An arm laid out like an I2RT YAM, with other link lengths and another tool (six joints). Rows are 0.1 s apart.
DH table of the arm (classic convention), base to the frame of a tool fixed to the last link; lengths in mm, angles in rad. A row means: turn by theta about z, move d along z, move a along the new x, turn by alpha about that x. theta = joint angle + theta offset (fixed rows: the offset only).
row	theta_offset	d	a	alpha
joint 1	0	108.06	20.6	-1.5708
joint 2	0	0	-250.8	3.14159
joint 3	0.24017	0	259.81	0
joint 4	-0.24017	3.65	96.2	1.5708
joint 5	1.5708	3.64	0	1.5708
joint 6	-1.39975	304.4	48.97	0.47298
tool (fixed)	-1.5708	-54.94	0	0
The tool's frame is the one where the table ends.
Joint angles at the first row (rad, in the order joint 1, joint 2, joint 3, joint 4, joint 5, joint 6):
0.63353 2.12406 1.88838 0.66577 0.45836 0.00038
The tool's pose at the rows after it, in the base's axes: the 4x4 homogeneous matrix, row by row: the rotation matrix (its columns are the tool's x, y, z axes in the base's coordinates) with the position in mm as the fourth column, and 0 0 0 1 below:
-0.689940, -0.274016, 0.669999, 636.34; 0.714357, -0.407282, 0.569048, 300.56; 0.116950, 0.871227, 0.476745, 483.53; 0, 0, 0, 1
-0.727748, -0.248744, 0.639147, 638.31; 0.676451, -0.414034, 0.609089, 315.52; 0.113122, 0.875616, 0.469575, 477.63; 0, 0, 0, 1
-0.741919, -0.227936, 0.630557, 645.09; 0.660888, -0.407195, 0.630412, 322.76; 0.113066, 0.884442, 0.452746, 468.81; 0, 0, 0, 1
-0.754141, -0.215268, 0.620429, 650.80; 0.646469, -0.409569, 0.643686, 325.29; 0.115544, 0.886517, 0.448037, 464.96; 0, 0, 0, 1
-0.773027, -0.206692, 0.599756, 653.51; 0.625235, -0.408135, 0.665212, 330.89; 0.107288, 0.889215, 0.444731, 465.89; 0, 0, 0, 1
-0.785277, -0.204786, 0.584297, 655.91; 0.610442, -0.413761, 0.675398, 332.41; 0.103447, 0.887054, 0.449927, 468.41; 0, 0, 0, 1
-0.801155, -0.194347, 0.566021, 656.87; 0.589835, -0.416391, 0.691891, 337.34; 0.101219, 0.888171, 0.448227, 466.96; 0, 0, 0, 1
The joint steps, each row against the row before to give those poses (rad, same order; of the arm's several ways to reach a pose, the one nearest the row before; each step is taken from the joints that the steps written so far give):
0.00076 0.01802 0.01177 -0.00823 -0.05361 0.00981
-0.00032 0.00983 0.00039 -0.00507 -0.05270 0.01850
-0.00631 0.01908 0.01511 -0.01734 -0.02889 0.00817
-0.00984 0.01443 0.01569 -0.01066 -0.02695 0.01256
-0.00787 0.01028 0.01859 -0.01155 -0.03772 0.00501
-0.00822 0.00994 0.01774 -0.00327 -0.02587 0.00804
-0.00454 0.00478 0.00304 -0.00137 -0.02980 0.00880

